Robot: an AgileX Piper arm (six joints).
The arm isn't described. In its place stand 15 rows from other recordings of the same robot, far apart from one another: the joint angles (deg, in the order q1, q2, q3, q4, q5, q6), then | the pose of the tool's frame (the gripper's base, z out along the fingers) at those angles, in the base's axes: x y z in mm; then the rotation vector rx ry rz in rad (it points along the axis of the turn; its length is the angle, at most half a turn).
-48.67 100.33 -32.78 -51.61 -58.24 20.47 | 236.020 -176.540 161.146 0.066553 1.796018 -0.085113
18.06 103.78 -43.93 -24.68 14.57 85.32 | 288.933 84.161 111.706 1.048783 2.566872 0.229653
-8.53 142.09 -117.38 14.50 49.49 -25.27 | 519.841 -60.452 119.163 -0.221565 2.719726 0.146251
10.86 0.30 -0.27 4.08 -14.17 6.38 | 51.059 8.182 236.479 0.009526 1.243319 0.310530
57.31 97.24 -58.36 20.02 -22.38 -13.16 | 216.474 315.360 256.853 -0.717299 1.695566 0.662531
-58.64 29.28 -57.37 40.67 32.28 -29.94 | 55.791 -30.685 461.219 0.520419 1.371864 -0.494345
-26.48 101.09 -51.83 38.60 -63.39 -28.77 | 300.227 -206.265 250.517 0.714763 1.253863 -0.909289
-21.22 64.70 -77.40 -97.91 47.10 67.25 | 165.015 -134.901 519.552 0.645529 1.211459 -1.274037
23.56 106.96 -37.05 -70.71 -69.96 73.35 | 228.383 187.617 147.812 -0.695537 1.990044 1.638433
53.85 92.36 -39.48 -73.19 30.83 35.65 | 199.500 197.402 165.304 -1.587547 1.887689 -0.519095
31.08 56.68 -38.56 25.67 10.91 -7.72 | 175.857 114.712 309.262 -0.293284 2.004187 0.627750
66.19 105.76 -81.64 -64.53 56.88 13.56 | 222.101 332.892 275.665 -1.483619 1.650065 -0.768343
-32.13 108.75 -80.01 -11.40 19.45 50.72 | 362.908 -234.989 235.423 1.389761 1.853256 -0.007144
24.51 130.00 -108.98 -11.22 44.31 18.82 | 463.313 197.648 188.521 -0.263935 2.585654 0.043352
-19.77 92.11 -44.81 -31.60 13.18 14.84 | 281.342 -112.676 178.573 0.131982 2.540436 -0.402577
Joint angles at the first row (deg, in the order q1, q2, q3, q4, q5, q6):
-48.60, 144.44, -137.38, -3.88, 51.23, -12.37
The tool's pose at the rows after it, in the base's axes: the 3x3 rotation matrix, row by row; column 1 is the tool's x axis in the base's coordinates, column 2 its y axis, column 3 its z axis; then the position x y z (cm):
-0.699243 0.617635 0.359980; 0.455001 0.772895 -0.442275; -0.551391 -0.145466 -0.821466; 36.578 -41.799 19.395
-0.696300 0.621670 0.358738; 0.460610 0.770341 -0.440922; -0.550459 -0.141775 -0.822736; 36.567 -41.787 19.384
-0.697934 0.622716 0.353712; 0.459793 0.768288 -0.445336; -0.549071 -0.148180 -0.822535; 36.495 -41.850 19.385
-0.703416 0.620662 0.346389; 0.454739 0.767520 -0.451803; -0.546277 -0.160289 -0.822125; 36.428 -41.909 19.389
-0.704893 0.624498 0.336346; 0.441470 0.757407 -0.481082; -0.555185 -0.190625 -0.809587; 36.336 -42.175 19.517
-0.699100 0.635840 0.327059; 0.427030 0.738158 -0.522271; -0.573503 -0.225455 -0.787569; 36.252 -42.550 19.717
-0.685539 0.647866 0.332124; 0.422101 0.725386 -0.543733; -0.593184 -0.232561 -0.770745; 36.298 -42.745 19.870
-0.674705 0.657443 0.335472; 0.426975 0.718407 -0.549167; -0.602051 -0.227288 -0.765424; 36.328 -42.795 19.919
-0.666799 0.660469 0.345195; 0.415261 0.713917 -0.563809; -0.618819 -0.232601 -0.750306; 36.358 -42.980 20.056
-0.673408 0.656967 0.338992; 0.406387 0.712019 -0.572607; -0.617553 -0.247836 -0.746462; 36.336 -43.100 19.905
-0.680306 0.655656 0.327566; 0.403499 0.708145 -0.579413; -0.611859 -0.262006 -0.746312; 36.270 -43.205 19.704
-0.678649 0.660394 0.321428; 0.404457 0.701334 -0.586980; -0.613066 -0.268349 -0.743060; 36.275 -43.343 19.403
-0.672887 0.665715 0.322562; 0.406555 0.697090 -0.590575; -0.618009 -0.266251 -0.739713; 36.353 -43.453 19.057
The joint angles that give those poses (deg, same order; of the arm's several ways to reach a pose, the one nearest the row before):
-48.60, 144.44, -137.37, -1.61, 53.19, -11.96
-48.60, 144.44, -137.38, -1.61, 53.32, -11.62
-48.64, 144.44, -137.37, -2.06, 53.32, -11.49
-48.64, 144.44, -137.37, -2.76, 53.32, -11.51
-48.64, 144.44, -137.40, -4.75, 52.28, -10.85
-48.64, 144.44, -137.41, -7.42, 50.52, -9.38
-48.64, 144.44, -137.41, -8.37, 49.11, -8.21
-48.64, 144.44, -137.41, -8.51, 48.65, -7.40
-48.73, 144.45, -137.41, -8.80, 47.33, -7.23
-48.73, 144.65, -137.40, -9.69, 46.93, -7.23
-48.73, 144.88, -137.40, -10.73, 46.90, -6.95
-48.73, 145.26, -137.40, -11.60, 46.41, -6.18
-48.73, 145.69, -137.41, -11.85, 45.74, -5.57

